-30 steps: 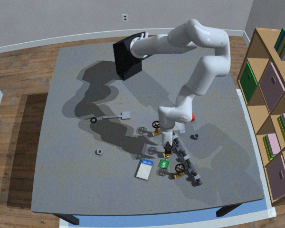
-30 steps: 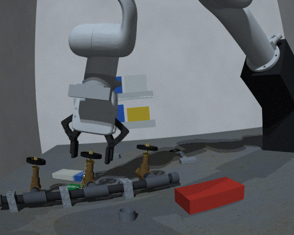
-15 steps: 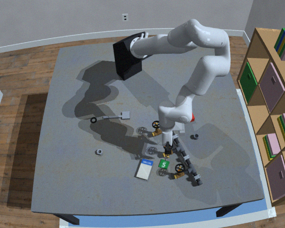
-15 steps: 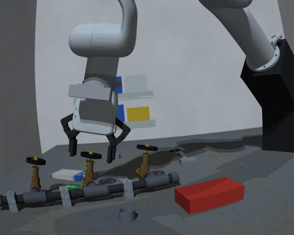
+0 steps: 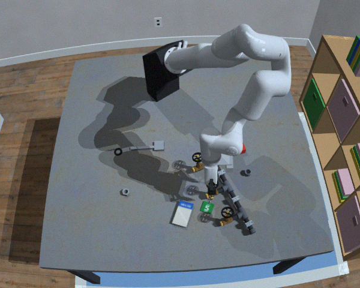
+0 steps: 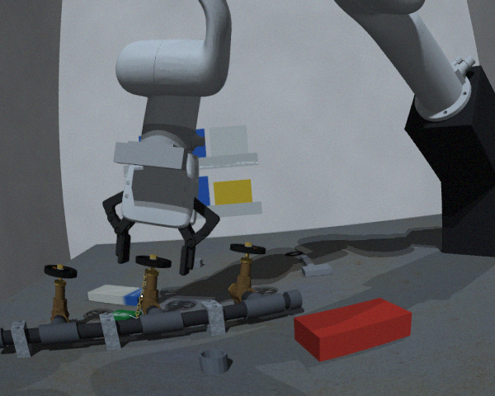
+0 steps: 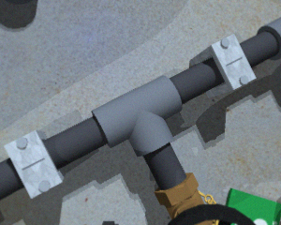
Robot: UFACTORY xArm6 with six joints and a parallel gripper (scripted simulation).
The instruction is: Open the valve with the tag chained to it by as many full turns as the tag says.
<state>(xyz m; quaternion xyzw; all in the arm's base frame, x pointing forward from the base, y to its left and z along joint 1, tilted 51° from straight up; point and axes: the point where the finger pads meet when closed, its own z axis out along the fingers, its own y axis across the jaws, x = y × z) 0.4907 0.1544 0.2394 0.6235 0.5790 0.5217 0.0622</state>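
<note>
Right now the green tag is 6 cm ahead of my hand and 9 cm below it. From my hand the other things lie so: notepad 13 cm ahead, 9 cm to the right, 8 cm below; grey flat tool 16 cm behind, 32 cm to the right, 8 cm below; red block 27 cm behind, 5 cm to the left, 7 cm below.
</note>
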